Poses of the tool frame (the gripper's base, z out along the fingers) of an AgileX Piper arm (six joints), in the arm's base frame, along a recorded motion.
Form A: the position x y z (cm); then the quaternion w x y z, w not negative.
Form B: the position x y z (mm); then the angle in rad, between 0 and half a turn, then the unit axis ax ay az. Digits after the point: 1 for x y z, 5 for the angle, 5 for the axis.
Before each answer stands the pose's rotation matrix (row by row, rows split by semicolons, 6 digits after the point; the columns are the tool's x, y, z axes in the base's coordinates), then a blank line. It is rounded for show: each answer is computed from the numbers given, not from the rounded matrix.
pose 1, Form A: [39.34, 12.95, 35.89, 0.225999, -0.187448, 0.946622, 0.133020]
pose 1, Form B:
-0.827575 -0.415010 0.378003; -0.294760 0.894338 0.336565; -0.477740 0.167113 -0.862460

[393.4, 129.5, 358.9, 2.68566, -0.19243, 0.97176, 0.13655]
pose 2, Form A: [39.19, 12.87, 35.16, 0.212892, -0.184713, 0.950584, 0.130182]
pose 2, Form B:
-0.841116 -0.406600 0.356651; -0.295741 0.897867 0.326146; -0.452836 0.168850 -0.875459

[391.9, 128.7, 351.6, 2.71252, -0.18905, 0.97289, 0.13324]
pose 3, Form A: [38.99, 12.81, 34.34, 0.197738, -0.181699, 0.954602, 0.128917]
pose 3, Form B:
-0.855770 -0.397884 0.330674; -0.295917 0.900732 0.317987; -0.424371 0.174271 -0.888560

[389.9, 128.1, 343.4, 2.74349, -0.18536, 0.97383, 0.13151]
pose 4, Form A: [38.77, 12.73, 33.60, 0.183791, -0.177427, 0.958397, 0.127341]
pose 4, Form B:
-0.869481 -0.386899 0.307102; -0.293283 0.904608 0.309305; -0.397477 0.178867 -0.900010

[387.7, 127.3, 336.0, 2.77191, -0.18050, 0.97501, 0.12955]
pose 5, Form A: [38.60, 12.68, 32.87, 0.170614, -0.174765, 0.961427, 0.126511]
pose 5, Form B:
-0.880696 -0.379217 0.283847; -0.292879 0.906904 0.302897; -0.372286 0.183628 -0.909772

[386.0, 126.8, 328.7, 2.79869, -0.17737, 0.97573, 0.12839]
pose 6, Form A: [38.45, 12.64, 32.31, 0.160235, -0.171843, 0.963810, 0.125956]
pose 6, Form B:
-0.889589 -0.371613 0.265583; -0.290883 0.909210 0.297866; -0.352162 0.187725 -0.916920

[384.5, 126.4, 323.1, 2.81974, -0.17409, 0.97643, 0.12760]
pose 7, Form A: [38.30, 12.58, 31.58, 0.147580, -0.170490, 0.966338, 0.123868]
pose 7, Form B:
-0.898307 -0.366063 0.242988; -0.292941 0.911180 0.289719; -0.327461 0.189075 -0.925754

[383.0, 125.8, 315.8, 2.84535, -0.17238, 0.97704, 0.12524]
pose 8, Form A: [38.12, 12.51, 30.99, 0.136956, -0.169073, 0.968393, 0.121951]
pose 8, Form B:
-0.905315 -0.360862 0.224017; -0.294054 0.913085 0.282504; -0.306492 0.189882 -0.932742

[381.2, 125.1, 309.9, 2.86682, -0.17068, 0.97761, 0.12311]
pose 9, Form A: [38.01, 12.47, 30.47, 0.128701, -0.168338, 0.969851, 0.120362]
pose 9, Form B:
-0.910197 -0.357507 0.209119; -0.295544 0.914351 0.276797; -0.290165 0.190136 -0.937898

[380.1, 124.7, 304.7, 2.88347, -0.16975, 0.97798, 0.12137]
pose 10, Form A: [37.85, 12.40, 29.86, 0.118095, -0.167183, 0.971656, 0.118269]
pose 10, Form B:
-0.916207 -0.352823 0.189950; -0.296955 0.916125 0.269321; -0.269041 0.190347 -0.944132

[378.5, 124.0, 298.6, 2.90485, -0.16836, 0.97850, 0.11910]
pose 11, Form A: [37.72, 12.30, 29.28, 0.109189, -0.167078, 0.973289, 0.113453]
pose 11, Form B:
-0.920325 -0.350006 0.174634; -0.300455 0.918427 0.257331; -0.250456 0.184359 -0.950412

[377.2, 123.0, 292.8, 2.92278, -0.16808, 0.97914, 0.11414]
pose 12, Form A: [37.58, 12.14, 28.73, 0.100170, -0.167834, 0.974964, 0.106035]
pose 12, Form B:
-0.923595 -0.348507 0.159732; -0.306021 0.921177 0.240384; -0.230917 0.173137 -0.957445

[375.8, 121.4, 287.3, 2.94092, -0.16868, 0.97989, 0.10657]
